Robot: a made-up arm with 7 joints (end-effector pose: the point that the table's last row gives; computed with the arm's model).
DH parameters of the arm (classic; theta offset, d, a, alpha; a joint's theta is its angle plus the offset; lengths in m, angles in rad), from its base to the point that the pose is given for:
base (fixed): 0 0 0 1.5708
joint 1: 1.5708 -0.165 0 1.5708
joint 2: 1.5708 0 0 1.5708
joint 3: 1.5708 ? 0 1.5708
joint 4: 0 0 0 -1.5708
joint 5: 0 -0.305 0 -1.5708
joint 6: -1.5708 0 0 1.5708
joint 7: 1.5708 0 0 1.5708
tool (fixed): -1.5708 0 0 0
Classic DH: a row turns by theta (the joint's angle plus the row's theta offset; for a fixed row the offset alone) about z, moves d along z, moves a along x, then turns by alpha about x.
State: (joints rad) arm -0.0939 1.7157 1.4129 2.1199 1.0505 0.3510 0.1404
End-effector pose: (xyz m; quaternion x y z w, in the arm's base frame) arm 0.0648 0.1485 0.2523 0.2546 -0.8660 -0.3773 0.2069
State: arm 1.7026 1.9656 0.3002 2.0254 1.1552 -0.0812 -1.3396
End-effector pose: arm -0.1261 0.1764 0.2473 -0.1774 0.7983 -0.3633 0.4464
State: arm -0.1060 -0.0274 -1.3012 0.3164 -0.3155 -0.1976 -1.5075
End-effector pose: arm -0.0243 0.0607 -0.4672 0.3219 -0.6040 -0.3811 0.6215
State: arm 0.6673 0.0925 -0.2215 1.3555 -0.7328 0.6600 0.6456
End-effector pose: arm 0.3831 0.1225 -0.0166 0.1511 -0.5023 -0.3645 0.7694
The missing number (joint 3, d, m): -0.18
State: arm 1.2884 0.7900 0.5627 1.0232 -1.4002 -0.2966 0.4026
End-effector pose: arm 0.1956 0.5034 0.1726 0.7244 -0.4716 -0.1527 0.4791
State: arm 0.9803 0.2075 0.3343 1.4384 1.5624 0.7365 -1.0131
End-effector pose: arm 0.3211 0.3074 0.1286 -0.3615 -0.5172 0.4123 0.6572
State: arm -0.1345 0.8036 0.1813 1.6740 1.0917 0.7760 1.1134
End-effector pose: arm 0.2872 0.3099 -0.1032 -0.5753 -0.3921 -0.1595 0.7000
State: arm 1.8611 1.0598 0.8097 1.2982 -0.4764 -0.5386 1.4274
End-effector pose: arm -0.1129 0.4976 0.1777 0.6621 -0.6991 -0.1650 0.2136
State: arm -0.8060 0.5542 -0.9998 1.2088 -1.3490 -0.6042 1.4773
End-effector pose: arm -0.1611 0.1125 -0.3682 0.5298 -0.3097 0.7870 0.0626
